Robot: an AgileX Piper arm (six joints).
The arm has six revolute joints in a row. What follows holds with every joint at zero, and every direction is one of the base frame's. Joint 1 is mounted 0.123 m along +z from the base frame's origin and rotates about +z. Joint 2 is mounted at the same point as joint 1 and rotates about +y. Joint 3 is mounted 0.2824 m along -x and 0.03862 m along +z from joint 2 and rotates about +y. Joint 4 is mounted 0.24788 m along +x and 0.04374 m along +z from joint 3 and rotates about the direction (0.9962, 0, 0.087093). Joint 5 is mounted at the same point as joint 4 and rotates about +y. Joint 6 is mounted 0.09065 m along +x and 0.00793 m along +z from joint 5 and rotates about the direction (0.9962, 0, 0.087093). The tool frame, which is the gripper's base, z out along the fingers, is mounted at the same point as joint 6; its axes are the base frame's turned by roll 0, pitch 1.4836 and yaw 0 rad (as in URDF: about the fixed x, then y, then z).
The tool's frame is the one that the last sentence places.
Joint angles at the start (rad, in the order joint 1, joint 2, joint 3, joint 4, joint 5, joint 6):
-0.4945 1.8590 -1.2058 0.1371 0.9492 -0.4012
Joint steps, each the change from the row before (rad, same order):
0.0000 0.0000 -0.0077 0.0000 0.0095 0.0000
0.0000 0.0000 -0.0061 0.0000 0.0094 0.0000
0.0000 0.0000 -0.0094 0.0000 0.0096 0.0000
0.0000 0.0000 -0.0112 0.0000 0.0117 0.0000
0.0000 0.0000 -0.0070 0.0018 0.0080 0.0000
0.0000 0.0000 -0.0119 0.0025 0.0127 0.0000
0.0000 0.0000 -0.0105 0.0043 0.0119 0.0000
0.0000 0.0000 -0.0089 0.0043 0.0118 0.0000
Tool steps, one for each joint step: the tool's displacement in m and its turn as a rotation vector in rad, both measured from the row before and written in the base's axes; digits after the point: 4 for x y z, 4 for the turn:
0.0007 -0.0003 0.0017 0.0014 0.0012 0.0011
0.0004 -0.0001 0.0014 0.0021 0.0025 0.0011
0.0009 -0.0004 0.0021 0.0007 -0.0002 0.0011
0.0011 -0.0005 0.0025 0.0009 0.0000 0.0014
0.0007 -0.0001 0.0016 0.0023 -0.0002 0.0000
0.0012 -0.0003 0.0028 0.0030 -0.0009 0.0003
0.0010 -0.0001 0.0025 0.0046 -0.0011 -0.0006
0.0008 0.0001 0.0021 0.0054 0.0003 -0.0005

